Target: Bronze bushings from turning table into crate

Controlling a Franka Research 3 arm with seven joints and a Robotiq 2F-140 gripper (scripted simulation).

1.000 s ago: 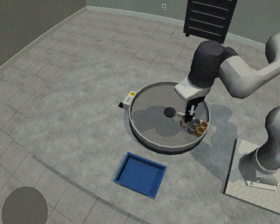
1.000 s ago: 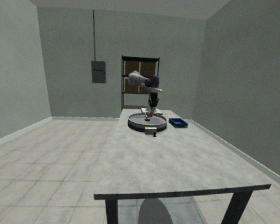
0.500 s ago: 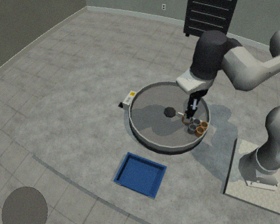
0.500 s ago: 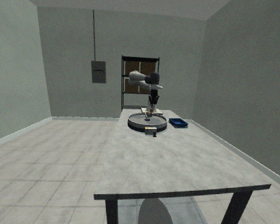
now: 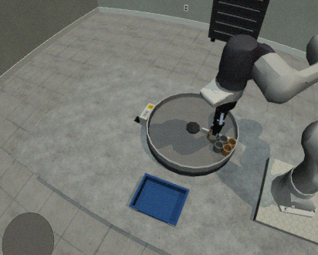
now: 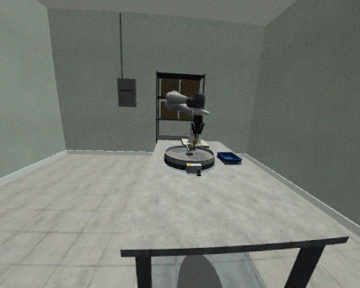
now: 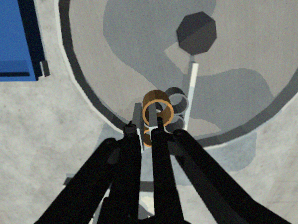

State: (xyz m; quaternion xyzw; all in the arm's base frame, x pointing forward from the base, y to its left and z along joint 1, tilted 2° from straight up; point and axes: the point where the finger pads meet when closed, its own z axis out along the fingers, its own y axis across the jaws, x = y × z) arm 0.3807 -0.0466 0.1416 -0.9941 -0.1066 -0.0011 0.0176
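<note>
My gripper is now 280 mm to the right of the blue crate, 150 mm above it and 90 mm short of it. From my hand the other things lie so: round grey turning table: 130 mm below, 100 mm ahead, 70 mm to the right.
</note>
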